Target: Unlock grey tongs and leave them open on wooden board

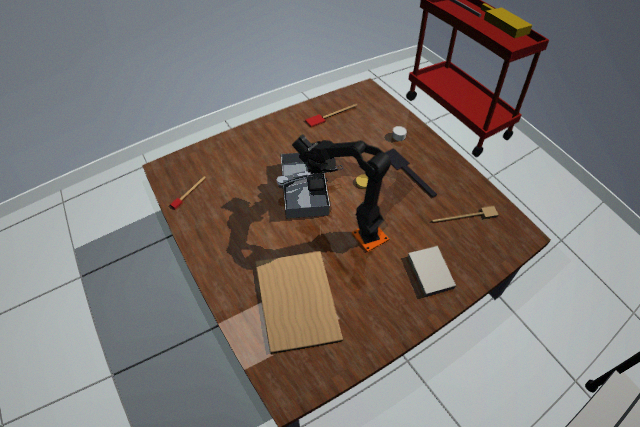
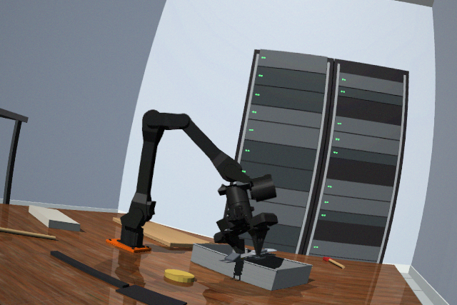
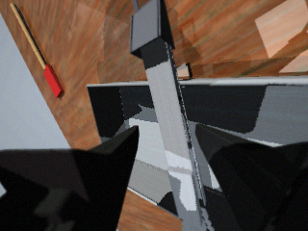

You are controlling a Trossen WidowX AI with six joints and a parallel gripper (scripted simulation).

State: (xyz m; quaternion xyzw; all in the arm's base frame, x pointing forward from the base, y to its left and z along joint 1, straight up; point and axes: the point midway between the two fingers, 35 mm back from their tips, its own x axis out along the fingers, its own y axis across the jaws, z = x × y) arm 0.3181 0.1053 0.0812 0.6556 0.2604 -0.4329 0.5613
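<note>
Right now the grey roasting tin is 5 cm to the left of my gripper tip, 3 cm below it and 2 cm behind it. Round my gripper tip: yellow disc: 20 cm to the right, 7 cm behind, 5 cm below; then red spatula: 38 cm ahead, 21 cm to the right, 5 cm below; then black spatula: 41 cm to the right, 7 cm behind, 6 cm below.
</note>
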